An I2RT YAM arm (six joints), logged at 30 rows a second.
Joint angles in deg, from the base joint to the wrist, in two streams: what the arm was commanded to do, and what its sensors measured. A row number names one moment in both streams.
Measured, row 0: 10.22, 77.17, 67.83, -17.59, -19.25, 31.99
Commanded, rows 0 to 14: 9.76, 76.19, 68.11, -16.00, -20.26, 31.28; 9.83, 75.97, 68.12, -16.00, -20.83, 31.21; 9.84, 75.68, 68.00, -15.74, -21.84, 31.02; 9.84, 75.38, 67.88, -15.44, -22.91, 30.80; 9.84, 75.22, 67.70, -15.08, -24.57, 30.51; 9.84, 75.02, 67.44, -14.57, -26.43, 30.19; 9.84, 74.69, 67.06, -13.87, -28.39, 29.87; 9.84, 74.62, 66.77, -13.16, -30.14, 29.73; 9.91, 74.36, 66.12, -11.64, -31.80, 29.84; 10.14, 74.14, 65.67, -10.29, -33.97, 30.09; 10.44, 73.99, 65.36, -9.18, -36.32, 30.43; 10.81, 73.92, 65.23, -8.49, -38.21, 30.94; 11.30, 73.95, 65.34, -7.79, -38.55, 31.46; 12.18, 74.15, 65.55, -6.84, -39.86, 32.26; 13.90, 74.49, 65.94, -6.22, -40.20, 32.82
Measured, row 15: 10.74, 76.34, 65.48, -13.05, -32.91, 31.49
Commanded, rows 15 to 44: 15.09, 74.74, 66.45, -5.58, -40.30, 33.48; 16.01, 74.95, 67.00, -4.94, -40.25, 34.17; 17.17, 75.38, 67.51, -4.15, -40.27, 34.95; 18.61, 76.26, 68.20, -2.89, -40.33, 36.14; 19.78, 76.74, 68.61, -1.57, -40.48, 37.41; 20.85, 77.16, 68.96, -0.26, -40.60, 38.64; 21.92, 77.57, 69.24, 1.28, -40.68, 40.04; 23.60, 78.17, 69.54, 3.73, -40.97, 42.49; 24.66, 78.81, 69.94, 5.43, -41.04, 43.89; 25.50, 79.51, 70.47, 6.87, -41.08, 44.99; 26.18, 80.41, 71.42, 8.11, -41.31, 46.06; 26.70, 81.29, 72.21, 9.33, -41.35, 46.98; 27.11, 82.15, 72.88, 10.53, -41.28, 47.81; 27.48, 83.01, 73.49, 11.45, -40.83, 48.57; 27.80, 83.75, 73.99, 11.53, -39.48, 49.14; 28.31, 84.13, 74.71, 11.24, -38.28, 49.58; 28.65, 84.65, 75.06, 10.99, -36.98, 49.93; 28.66, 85.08, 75.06, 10.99, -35.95, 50.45; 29.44, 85.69, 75.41, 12.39, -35.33, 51.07; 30.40, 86.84, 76.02, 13.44, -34.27, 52.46; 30.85, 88.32, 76.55, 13.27, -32.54, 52.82; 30.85, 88.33, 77.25, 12.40, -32.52, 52.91; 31.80, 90.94, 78.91, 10.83, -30.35, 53.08; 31.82, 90.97, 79.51, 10.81, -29.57, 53.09; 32.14, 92.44, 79.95, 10.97, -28.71, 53.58; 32.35, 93.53, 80.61, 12.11, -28.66, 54.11; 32.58, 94.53, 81.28, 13.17, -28.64, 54.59; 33.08, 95.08, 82.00, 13.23, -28.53, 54.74; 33.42, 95.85, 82.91, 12.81, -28.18, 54.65; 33.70, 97.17, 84.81, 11.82, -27.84, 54.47
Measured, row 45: 32.45, 94.64, 79.01, 9.68, -30.61, 53.24
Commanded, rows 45 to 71: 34.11, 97.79, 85.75, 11.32, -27.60, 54.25; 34.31, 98.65, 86.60, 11.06, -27.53, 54.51; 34.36, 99.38, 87.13, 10.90, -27.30, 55.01; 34.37, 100.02, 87.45, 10.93, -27.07, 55.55; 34.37, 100.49, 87.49, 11.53, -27.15, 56.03; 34.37, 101.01, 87.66, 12.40, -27.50, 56.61; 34.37, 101.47, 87.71, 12.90, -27.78, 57.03; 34.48, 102.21, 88.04, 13.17, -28.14, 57.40; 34.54, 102.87, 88.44, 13.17, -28.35, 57.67; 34.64, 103.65, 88.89, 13.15, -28.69, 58.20; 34.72, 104.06, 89.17, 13.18, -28.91, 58.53; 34.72, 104.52, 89.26, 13.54, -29.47, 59.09; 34.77, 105.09, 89.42, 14.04, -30.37, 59.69; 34.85, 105.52, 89.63, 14.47, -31.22, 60.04; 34.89, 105.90, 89.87, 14.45, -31.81, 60.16; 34.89, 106.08, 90.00, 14.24, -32.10, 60.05; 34.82, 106.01, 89.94, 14.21, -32.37, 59.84; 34.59, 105.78, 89.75, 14.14, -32.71, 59.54; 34.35, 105.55, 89.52, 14.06, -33.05, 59.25; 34.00, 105.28, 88.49, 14.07, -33.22, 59.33; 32.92, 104.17, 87.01, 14.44, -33.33, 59.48; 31.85, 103.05, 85.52, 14.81, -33.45, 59.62; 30.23, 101.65, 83.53, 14.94, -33.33, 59.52; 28.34, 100.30, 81.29, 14.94, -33.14, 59.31; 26.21, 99.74, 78.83, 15.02, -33.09, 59.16; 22.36, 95.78, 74.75, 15.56, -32.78, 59.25; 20.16, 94.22, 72.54, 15.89, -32.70, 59.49
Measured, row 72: 30.29, 102.75, 80.26, 14.12, -33.13, 59.11
